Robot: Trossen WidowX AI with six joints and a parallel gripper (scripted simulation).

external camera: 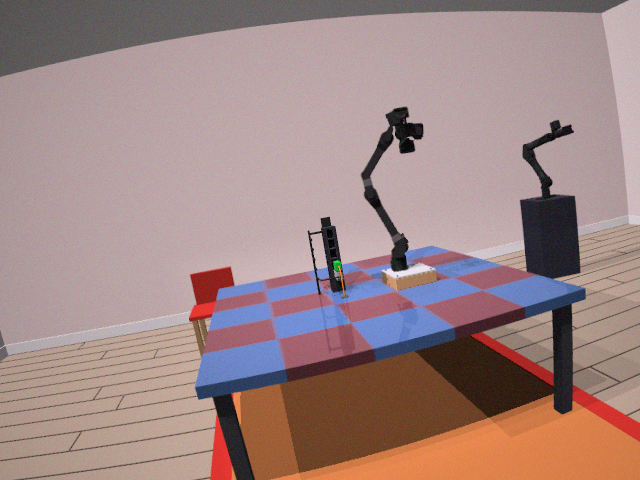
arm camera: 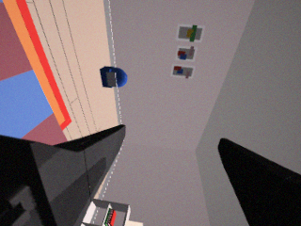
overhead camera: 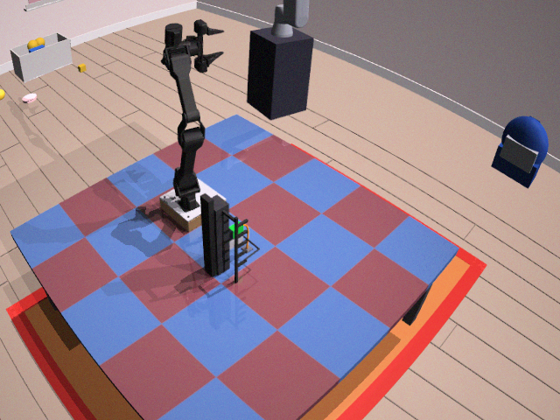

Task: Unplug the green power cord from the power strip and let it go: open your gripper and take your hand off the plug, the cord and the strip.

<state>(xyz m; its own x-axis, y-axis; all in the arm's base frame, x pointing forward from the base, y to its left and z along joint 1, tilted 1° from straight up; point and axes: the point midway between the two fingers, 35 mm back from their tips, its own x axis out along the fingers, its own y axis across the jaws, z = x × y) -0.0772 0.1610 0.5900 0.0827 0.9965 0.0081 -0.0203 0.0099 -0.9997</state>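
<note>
My gripper tip is 36 cm short of the green plug, 17 cm to the left of it and 51 cm above it. The rest, counted from my gripper tip: thin black rack 45 cm ahead, 21 cm to the right, 50 cm below; black power strip 37 cm ahead, 24 cm to the right, 50 cm below.
</note>
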